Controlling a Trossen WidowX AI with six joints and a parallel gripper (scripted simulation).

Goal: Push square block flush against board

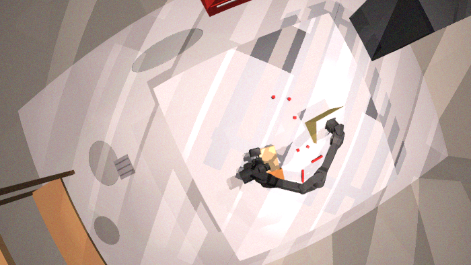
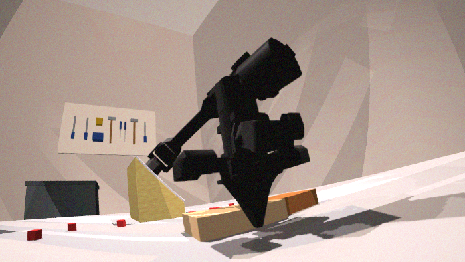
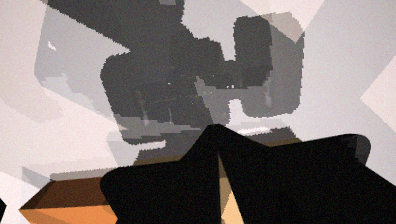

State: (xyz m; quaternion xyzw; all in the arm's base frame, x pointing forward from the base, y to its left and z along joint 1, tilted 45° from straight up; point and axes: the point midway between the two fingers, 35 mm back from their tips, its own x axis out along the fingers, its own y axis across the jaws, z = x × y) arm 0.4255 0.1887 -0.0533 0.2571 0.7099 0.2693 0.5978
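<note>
Right now my gripper tip is 7 cm past the light wooden board and 1 cm below it. Round my gripper tip: darker orange square block: 8 cm behind, 12 cm to the left, 1 cm above.
</note>
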